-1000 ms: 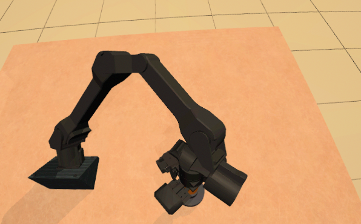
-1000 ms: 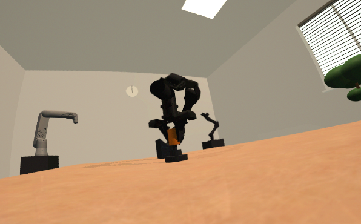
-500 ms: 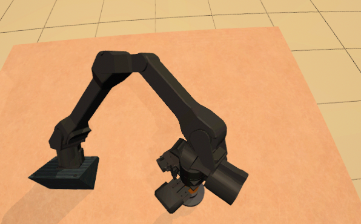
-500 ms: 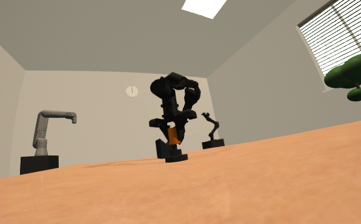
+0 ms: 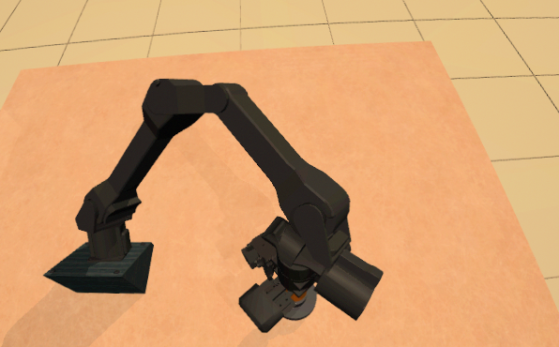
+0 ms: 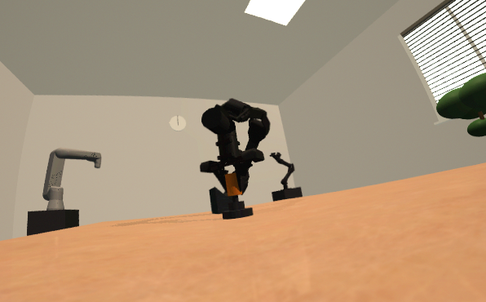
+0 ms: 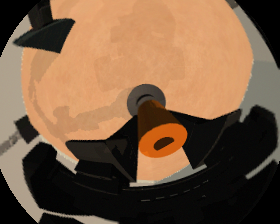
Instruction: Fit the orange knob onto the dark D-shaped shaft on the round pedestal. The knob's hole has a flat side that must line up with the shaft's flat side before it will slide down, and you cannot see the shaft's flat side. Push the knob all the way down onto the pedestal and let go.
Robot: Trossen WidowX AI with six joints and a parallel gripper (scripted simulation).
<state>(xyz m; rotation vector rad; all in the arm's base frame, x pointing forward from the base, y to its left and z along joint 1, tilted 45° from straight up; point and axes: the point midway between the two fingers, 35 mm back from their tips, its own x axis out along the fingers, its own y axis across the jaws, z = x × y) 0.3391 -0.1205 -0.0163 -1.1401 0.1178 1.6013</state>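
My gripper tip is 20 mm below the orange knob. From my gripper tip the other things lie so: dark round pedestal: 40 mm below.
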